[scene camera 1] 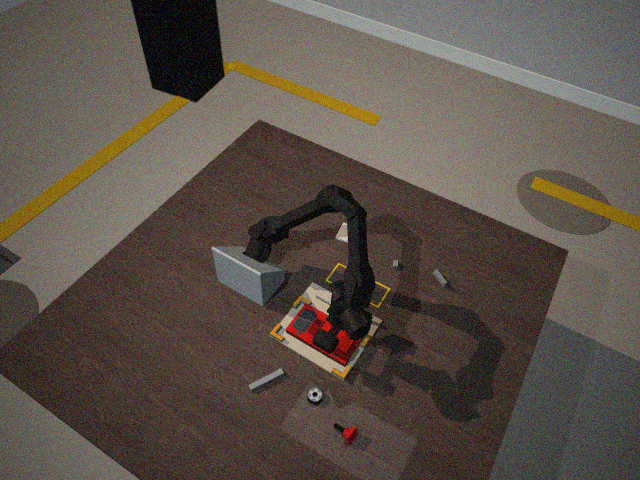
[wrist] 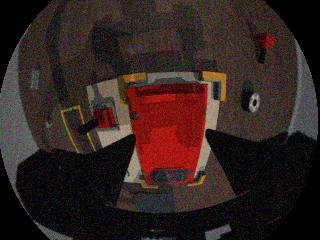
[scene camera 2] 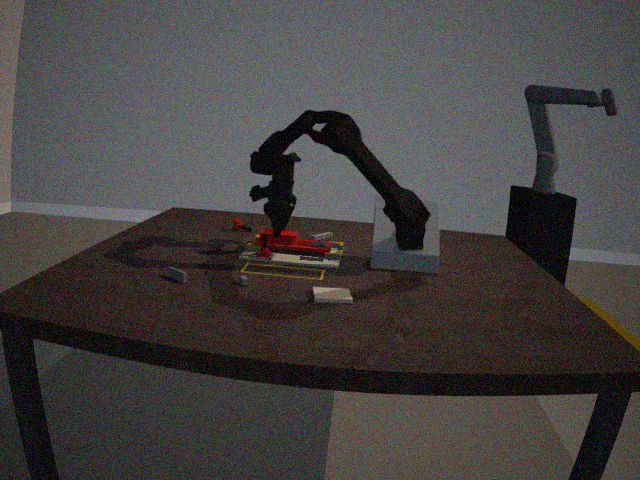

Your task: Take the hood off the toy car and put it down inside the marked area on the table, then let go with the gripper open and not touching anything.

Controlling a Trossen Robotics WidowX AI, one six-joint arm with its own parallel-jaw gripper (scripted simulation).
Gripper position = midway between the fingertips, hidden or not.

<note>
The gripper (scene camera 2: 279, 234) is open and holds nothing. Also in view: a toy car (scene camera 1: 309, 320) and a hood (wrist: 170, 124).
The toy car also shows in the wrist view (wrist: 170, 175) and in scene camera 2 (scene camera 2: 302, 247). The gripper also shows in scene camera 1 (scene camera 1: 336, 336) and in the wrist view (wrist: 171, 135).
</note>
